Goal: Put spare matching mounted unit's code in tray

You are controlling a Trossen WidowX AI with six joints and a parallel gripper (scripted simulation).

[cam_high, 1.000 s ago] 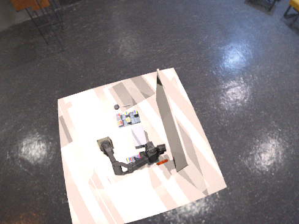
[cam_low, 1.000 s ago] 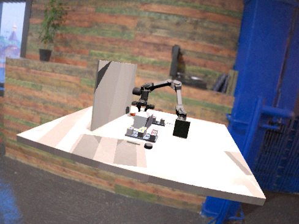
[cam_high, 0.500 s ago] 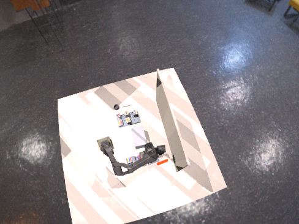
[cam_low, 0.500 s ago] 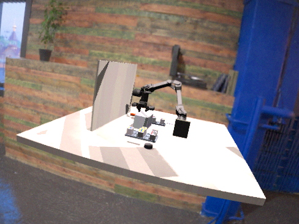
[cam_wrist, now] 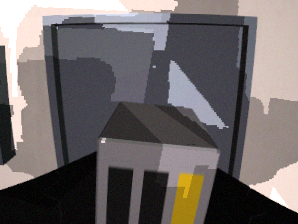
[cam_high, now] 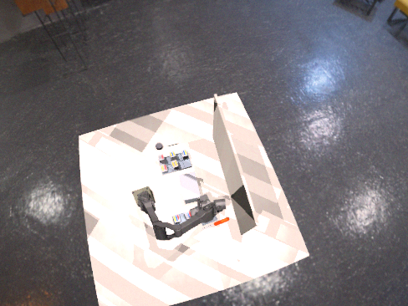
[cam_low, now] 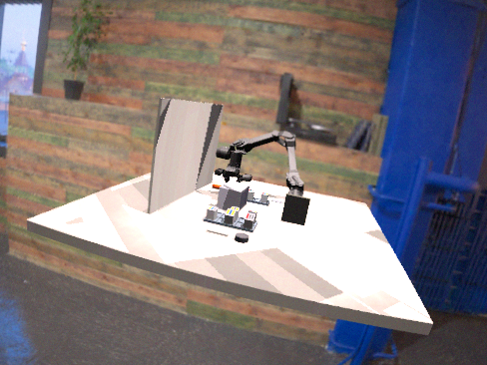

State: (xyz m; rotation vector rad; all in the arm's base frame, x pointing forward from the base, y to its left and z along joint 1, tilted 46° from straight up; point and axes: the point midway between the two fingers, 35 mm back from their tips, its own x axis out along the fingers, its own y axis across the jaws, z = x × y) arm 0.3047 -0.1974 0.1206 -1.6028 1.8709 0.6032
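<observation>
Right now my gripper tip is 20 mm below the grey spare block. The rest, counted from my gripper tip: pale blue-grey square tray 20 mm below; then tall grey upright panel 200 mm ahead, 200 mm above, 130 mm to the left; then black tape roll 550 mm to the left, 110 mm behind, 10 mm below.
</observation>
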